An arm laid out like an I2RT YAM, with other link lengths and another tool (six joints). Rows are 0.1 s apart.
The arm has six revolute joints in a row. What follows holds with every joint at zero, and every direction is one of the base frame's. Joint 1 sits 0.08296 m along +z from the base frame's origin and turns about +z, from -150 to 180 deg. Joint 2 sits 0.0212 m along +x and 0.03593 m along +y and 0.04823 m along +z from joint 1 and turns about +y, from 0 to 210 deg. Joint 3 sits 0.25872 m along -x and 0.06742 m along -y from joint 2 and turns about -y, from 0 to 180 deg. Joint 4 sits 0.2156 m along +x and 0.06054 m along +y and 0.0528 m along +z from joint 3 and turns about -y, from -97 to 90 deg. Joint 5 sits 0.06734 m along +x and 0.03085 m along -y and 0.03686 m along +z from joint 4 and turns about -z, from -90 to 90 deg. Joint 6 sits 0.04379 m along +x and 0.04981 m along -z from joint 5 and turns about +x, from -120 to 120 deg. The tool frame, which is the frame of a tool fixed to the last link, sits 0.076 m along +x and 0.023 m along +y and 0.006 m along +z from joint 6; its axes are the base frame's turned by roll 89.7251, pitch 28.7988 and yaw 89.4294 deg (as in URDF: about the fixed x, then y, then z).
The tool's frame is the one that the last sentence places.
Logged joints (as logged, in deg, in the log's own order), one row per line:
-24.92, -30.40, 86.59, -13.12, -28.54, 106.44
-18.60, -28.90, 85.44, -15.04, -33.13, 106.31
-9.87, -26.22, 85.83, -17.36, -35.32, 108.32
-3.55, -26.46, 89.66, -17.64, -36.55, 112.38
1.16, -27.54, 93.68, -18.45, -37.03, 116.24
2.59, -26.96, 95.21, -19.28, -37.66, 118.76
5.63, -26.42, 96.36, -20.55, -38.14, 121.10
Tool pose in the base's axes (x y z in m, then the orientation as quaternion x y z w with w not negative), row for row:
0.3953, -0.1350, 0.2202, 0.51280, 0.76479, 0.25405, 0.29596
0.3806, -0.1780, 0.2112, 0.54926, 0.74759, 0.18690, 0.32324
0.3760, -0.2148, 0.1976, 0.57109, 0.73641, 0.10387, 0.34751
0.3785, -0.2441, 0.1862, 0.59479, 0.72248, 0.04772, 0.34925
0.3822, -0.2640, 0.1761, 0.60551, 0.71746, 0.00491, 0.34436
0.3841, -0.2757, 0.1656, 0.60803, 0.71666, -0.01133, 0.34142
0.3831, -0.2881, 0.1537, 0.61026, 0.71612, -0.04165, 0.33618
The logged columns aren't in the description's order. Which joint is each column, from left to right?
Columns, left to right: joint 5, joint 4, joint 3, joint 6, joint 1, joint 2.
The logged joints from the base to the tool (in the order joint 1, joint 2, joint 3, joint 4, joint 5, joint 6), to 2 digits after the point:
-28.54, 106.44, 86.59, -30.40, -24.92, -13.12
-33.13, 106.31, 85.44, -28.90, -18.60, -15.04
-35.32, 108.32, 85.83, -26.22, -9.87, -17.36
-36.55, 112.38, 89.66, -26.46, -3.55, -17.64
-37.03, 116.24, 93.68, -27.54, 1.16, -18.45
-37.66, 118.76, 95.21, -26.96, 2.59, -19.28
-38.14, 121.10, 96.36, -26.42, 5.63, -20.55

